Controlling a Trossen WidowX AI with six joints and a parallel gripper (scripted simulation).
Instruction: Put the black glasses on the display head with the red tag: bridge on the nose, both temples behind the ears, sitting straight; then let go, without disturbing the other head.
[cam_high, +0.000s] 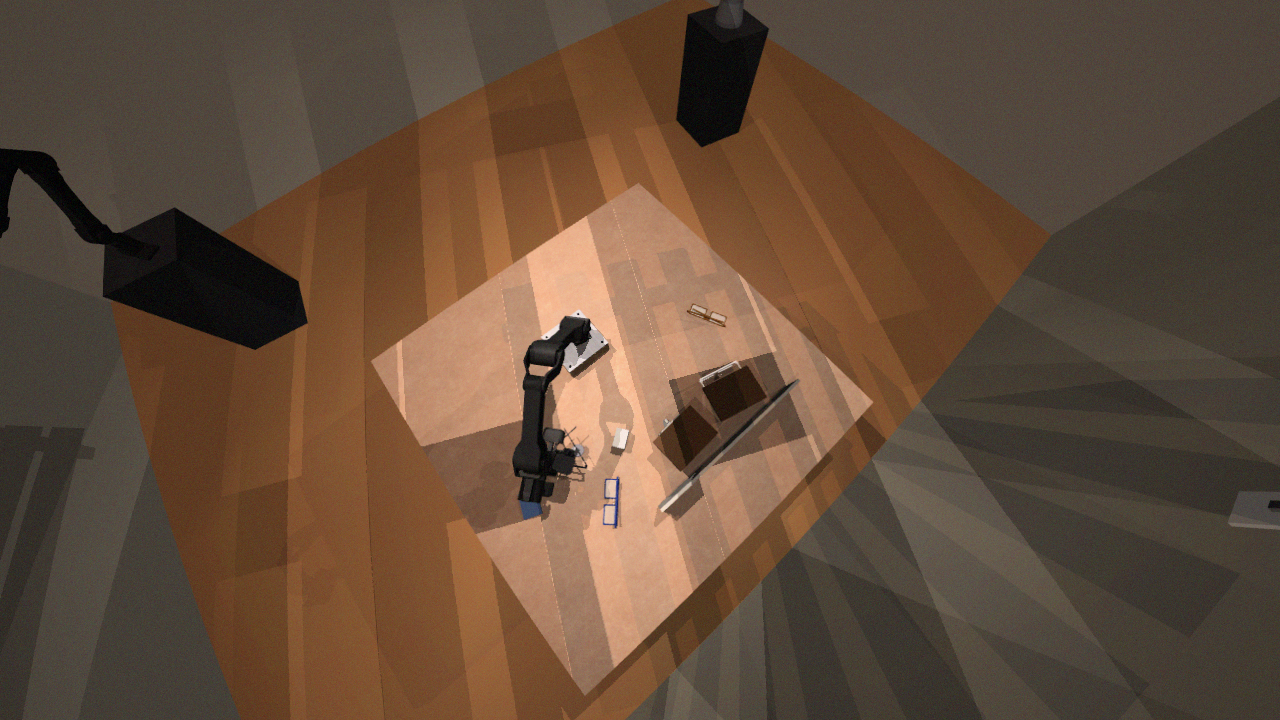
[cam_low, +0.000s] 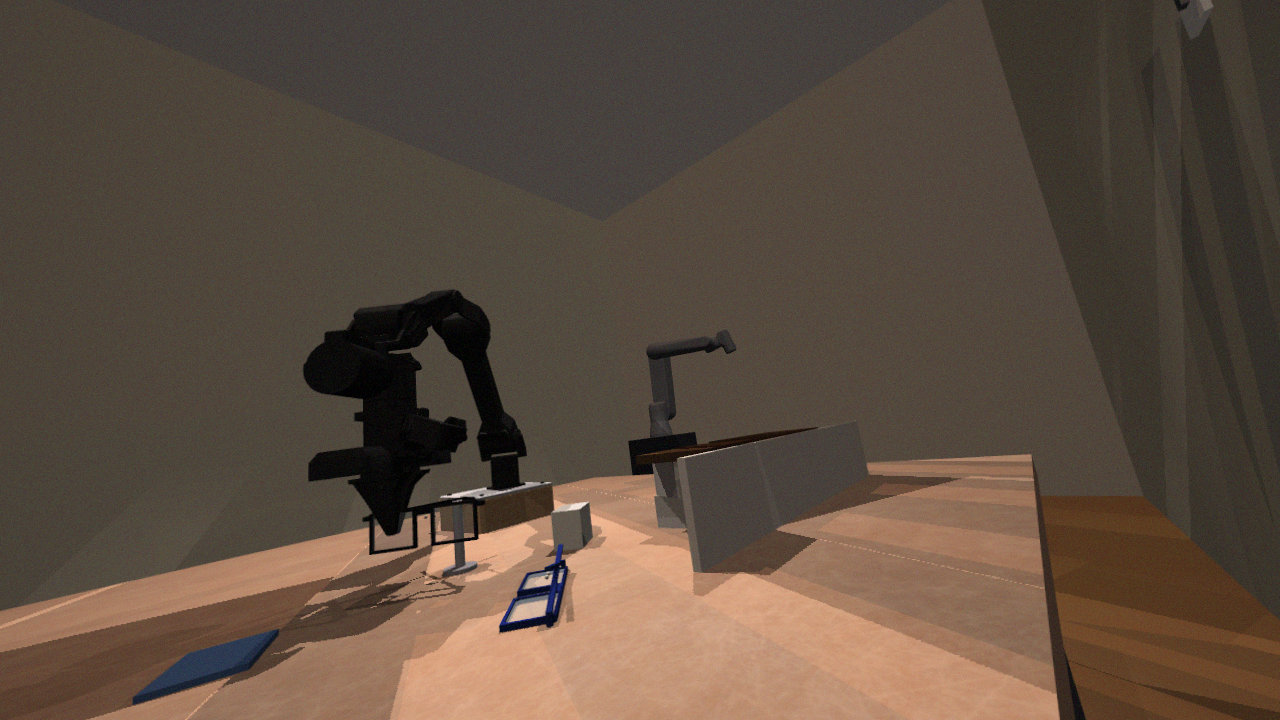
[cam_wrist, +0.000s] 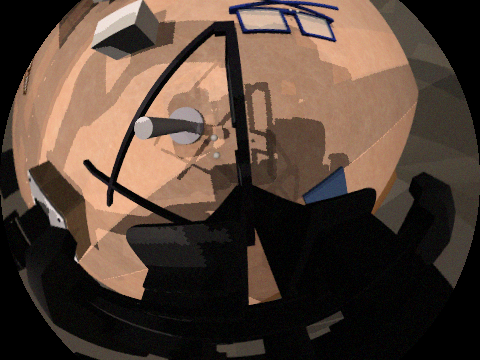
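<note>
My gripper tip is 7 cm to the right of the grey post and 4 cm above it. Also, from my gripper tip: white cube (4 cm ahead, 21 cm to the left, 4 cm below); blue pad (7 cm ahead, 14 cm to the right, 6 cm below); grey display head (12 cm ahead, 38 cm to the left, 1 cm below).
</note>
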